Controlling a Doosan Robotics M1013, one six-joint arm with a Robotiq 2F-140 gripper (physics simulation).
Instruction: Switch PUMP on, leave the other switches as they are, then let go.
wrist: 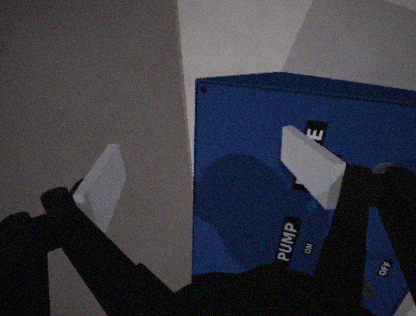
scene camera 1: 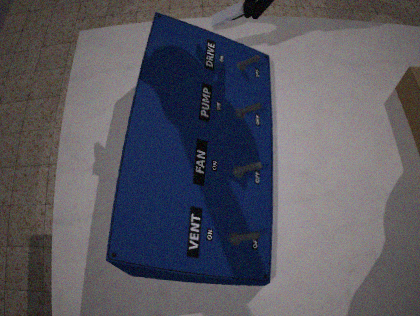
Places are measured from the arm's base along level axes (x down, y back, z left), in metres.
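Where they show: gripper, fingertip midpoint: (wrist: 204, 152) (scene camera 1: 190, 3).
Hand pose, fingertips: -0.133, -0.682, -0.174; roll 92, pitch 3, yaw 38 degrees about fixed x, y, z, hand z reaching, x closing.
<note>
Each offset is from my fingertips to the top centre of the thing, as dx, dy, dz. Level surfaces: height alone.
The blue switch box (scene camera 1: 165, 200) (wrist: 240, 120) lies on the pale table. The PUMP switch @[+0.111, +0.108, +0.157] (scene camera 1: 249, 110) is a grey lever leaning to its OFF mark. The DRIVE switch @[+0.111, +0.119, +0.037] (scene camera 1: 249, 63), FAN switch @[+0.111, +0.097, +0.276] (scene camera 1: 247, 170) and VENT switch @[+0.111, +0.087, +0.396] (scene camera 1: 245, 238) also lean to the OFF side. In the wrist view the PUMP label @[+0.112, +0.026, +0.150] (wrist: 287, 240) shows below the right fingertip; the levers are mostly hidden by the gripper. My gripper (wrist: 204, 152) is open and empty, its right finger over the DRIVE label and its left finger beyond the box's edge. In the scene view, part of a finger shows at the top, beyond the DRIVE end.
A brown block (scene camera 1: 411, 100) stands at the right edge of the scene view. A large grey-brown surface (wrist: 90, 75) fills the left of the wrist view, beside the switch box. The pale table @[dx +0.241] (scene camera 1: 330, 150) (wrist: 235, 35) surrounds the box. Shadows cross the box and table.
</note>
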